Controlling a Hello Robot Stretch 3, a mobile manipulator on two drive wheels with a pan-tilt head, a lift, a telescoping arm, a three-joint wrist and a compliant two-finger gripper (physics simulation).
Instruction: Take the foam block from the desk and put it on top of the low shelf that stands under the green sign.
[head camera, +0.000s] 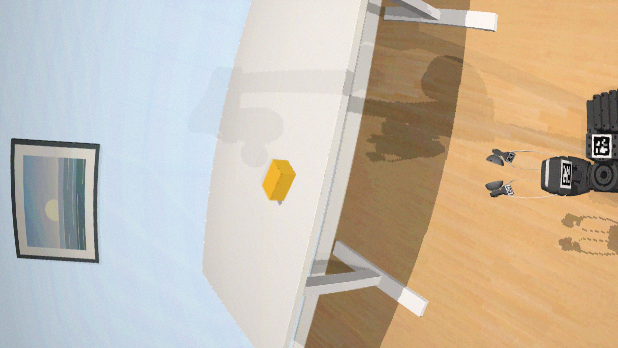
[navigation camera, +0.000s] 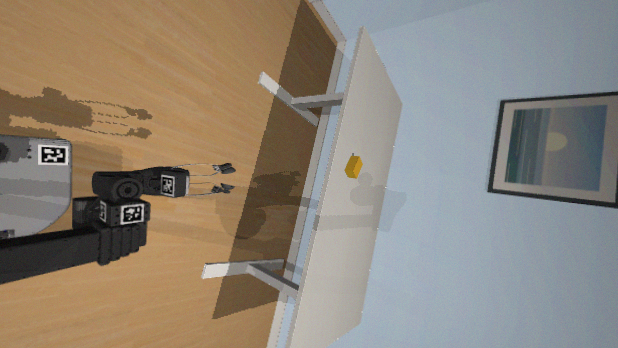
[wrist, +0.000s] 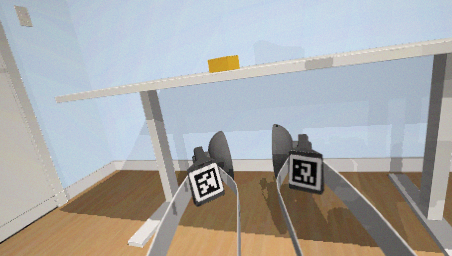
Scene:
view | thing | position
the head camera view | gripper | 487, 172
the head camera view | yellow foam block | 279, 178
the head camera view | white desk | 288, 92
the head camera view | framed picture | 56, 182
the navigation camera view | gripper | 234, 178
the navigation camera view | white desk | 330, 298
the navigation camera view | framed picture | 551, 148
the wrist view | gripper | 249, 145
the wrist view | white desk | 423, 202

